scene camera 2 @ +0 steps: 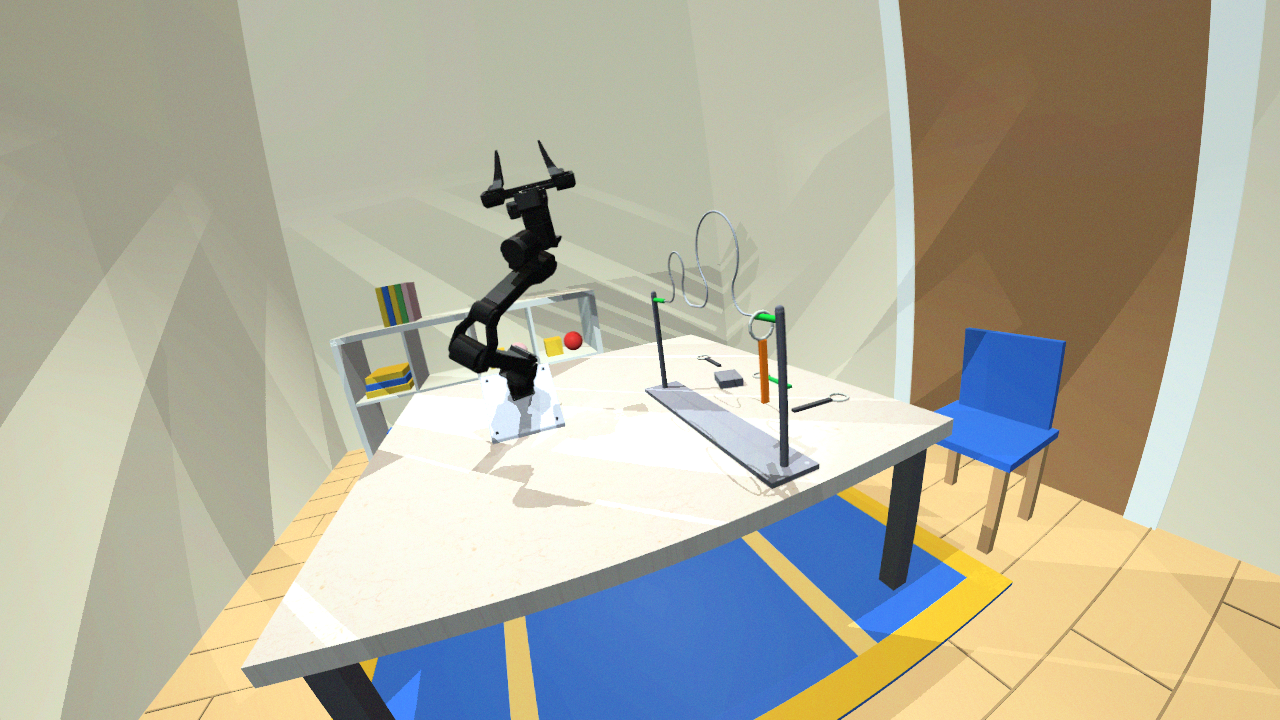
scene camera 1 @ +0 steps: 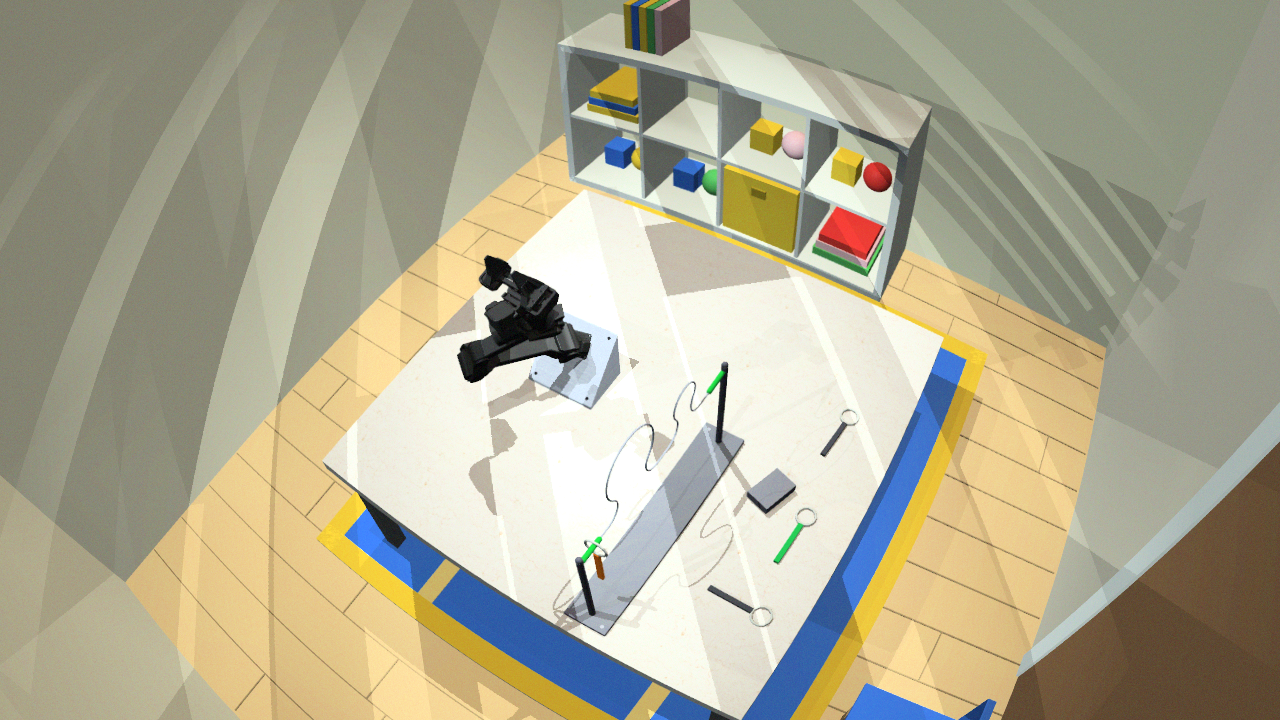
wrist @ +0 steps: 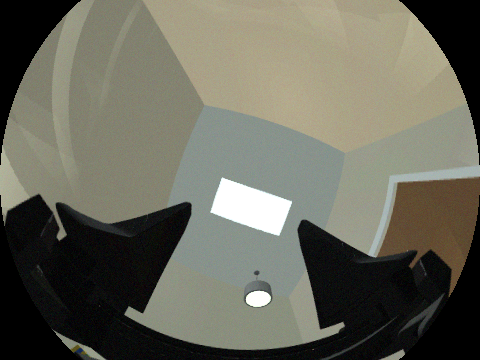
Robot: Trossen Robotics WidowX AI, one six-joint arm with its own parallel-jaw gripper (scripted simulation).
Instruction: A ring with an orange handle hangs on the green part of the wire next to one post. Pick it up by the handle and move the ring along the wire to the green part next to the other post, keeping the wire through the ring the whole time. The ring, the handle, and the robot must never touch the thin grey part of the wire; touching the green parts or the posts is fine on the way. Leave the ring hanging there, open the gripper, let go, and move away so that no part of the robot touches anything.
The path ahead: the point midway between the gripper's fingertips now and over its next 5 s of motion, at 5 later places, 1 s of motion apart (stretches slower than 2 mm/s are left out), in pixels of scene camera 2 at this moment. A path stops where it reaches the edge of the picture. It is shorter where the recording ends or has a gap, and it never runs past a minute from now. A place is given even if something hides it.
My gripper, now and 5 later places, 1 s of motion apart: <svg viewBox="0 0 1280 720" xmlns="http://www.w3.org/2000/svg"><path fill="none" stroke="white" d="M517 144L595 151L714 260L722 432L750 397L771 391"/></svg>
